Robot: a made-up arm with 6 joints. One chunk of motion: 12 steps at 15 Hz.
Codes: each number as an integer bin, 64 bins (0 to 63) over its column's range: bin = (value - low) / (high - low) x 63, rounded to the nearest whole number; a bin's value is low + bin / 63 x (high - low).
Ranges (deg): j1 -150.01..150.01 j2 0..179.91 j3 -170..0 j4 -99.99..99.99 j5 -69.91..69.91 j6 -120.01..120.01
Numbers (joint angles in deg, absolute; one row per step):
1: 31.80 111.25 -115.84 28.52 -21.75 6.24
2: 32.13 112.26 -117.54 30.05 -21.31 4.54
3: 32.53 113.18 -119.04 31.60 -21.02 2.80
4: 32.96 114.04 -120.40 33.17 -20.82 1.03
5: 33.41 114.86 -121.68 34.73 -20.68 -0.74
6: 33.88 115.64 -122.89 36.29 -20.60 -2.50
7: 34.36 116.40 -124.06 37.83 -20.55 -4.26
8: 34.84 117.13 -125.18 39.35 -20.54 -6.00
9: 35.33 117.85 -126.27 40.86 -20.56 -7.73
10: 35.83 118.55 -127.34 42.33 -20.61 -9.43
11: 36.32 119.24 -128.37 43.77 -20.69 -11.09
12: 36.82 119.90 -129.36 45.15 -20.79 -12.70
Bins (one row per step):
1: 38 39 20 40 22 33
2: 38 39 19 41 22 33
3: 38 40 19 41 22 32
4: 38 40 18 42 22 32
5: 39 40 18 42 22 31
6: 39 40 17 43 22 31
7: 39 41 17 43 22 30
8: 39 41 17 44 22 30
9: 39 41 16 44 22 29
10: 39 42 16 45 22 29
11: 39 42 15 45 22 29
12: 39 42 15 46 22 28

